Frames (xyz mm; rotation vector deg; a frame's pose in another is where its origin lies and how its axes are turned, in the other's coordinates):
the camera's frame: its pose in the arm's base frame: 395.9 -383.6 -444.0 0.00 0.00 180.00
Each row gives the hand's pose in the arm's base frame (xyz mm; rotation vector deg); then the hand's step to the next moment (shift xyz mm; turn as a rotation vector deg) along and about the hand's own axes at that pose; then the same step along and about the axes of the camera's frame.
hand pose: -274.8 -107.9 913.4 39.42 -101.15 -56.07
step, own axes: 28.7 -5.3 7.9 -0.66 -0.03 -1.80
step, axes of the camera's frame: 17.9 23.2 7.4 -1.92 0.05 0.04
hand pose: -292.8 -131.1 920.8 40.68 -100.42 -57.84
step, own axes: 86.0 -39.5 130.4 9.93 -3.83 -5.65
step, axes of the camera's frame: 152.2 48.1 -22.1 -1.62 11.73 2.22
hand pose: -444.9 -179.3 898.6 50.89 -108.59 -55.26
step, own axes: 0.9 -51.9 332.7 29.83 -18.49 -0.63
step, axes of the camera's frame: 281.8 -71.4 -169.9 7.99 33.74 -5.49
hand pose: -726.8 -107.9 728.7 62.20 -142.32 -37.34
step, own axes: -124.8 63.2 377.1 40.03 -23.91 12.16
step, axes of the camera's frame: 139.8 -233.3 -296.3 17.55 41.24 -17.71
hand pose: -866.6 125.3 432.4 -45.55 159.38 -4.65
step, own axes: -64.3 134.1 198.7 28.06 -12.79 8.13
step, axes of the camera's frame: -33.8 -150.7 -194.3 14.44 25.54 -12.51
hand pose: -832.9 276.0 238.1 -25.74 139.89 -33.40
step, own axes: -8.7 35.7 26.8 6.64 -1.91 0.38
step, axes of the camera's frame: -16.5 -26.0 -33.5 4.56 4.63 -2.38
